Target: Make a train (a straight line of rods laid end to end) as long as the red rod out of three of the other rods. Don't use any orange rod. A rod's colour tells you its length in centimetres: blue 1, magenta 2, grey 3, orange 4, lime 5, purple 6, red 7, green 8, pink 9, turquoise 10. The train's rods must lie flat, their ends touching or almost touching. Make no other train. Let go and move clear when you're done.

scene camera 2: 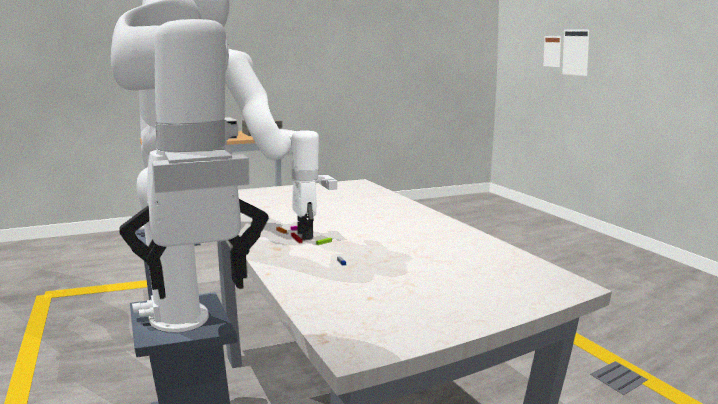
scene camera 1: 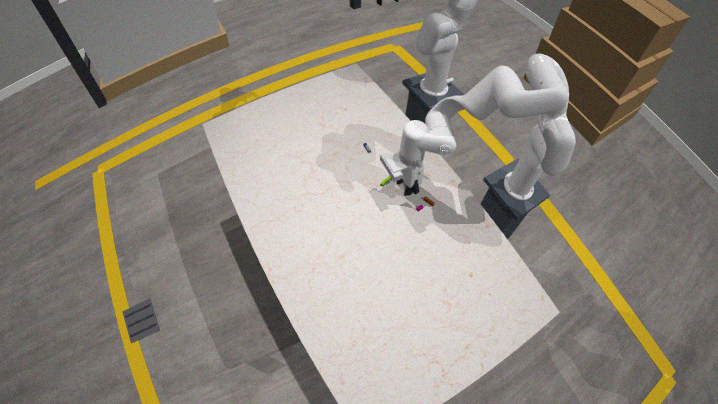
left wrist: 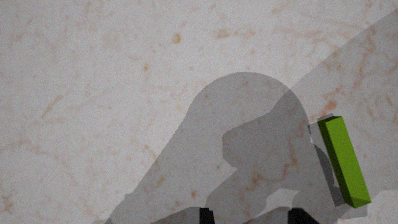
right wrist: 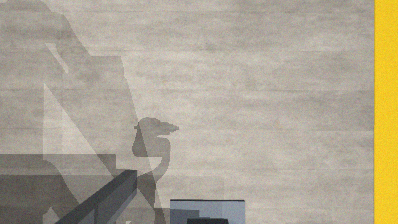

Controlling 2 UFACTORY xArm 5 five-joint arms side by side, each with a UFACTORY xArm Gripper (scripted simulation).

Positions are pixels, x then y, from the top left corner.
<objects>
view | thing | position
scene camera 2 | left gripper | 305,236
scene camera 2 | right gripper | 200,289
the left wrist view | lime rod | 333,130
</objects>
